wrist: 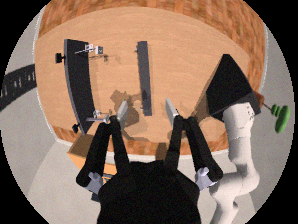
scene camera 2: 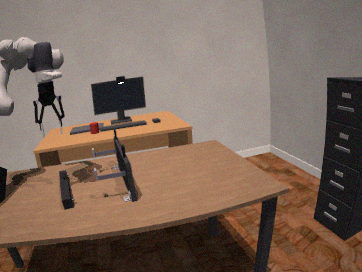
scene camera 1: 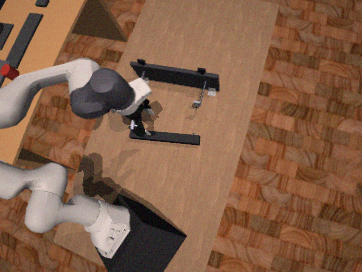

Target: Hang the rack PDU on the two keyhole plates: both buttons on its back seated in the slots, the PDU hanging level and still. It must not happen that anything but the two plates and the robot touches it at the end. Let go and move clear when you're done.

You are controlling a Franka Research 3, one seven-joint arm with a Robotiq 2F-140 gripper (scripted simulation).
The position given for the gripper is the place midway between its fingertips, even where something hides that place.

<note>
In view: the gripper [wrist: 146, 104], a rack PDU [wrist: 142, 49] and a black upright panel [scene camera 1: 179, 78].
The black upright panel also shows in the wrist view [wrist: 78, 64].
</note>
